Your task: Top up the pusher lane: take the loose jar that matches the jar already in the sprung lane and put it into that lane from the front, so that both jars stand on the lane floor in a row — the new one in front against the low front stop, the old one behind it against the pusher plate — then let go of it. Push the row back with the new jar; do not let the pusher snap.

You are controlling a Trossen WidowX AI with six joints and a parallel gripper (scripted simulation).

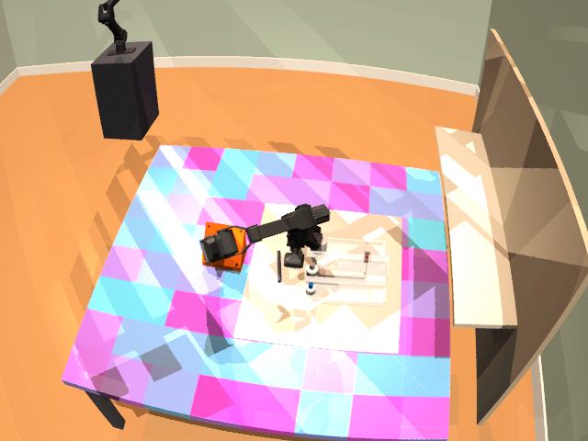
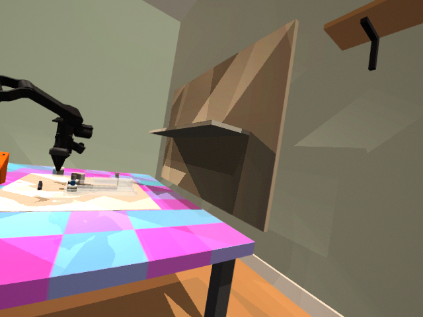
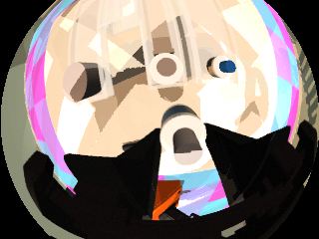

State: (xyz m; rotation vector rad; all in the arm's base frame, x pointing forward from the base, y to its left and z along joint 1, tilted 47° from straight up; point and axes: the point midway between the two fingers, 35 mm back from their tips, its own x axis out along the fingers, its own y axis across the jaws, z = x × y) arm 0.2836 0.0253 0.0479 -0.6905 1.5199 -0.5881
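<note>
The thin dark rod is 6 cm behind my gripper tip, 3 cm to the left of it and 7 cm below it. Also, from my gripper tip: clear sprung lane: 20 cm ahead, 5 cm to the left, 6 cm below; then red mark: 24 cm ahead, 6 cm to the left, 1 cm below; then pusher plate: 16 cm ahead, 5 cm to the left, 3 cm below.
</note>
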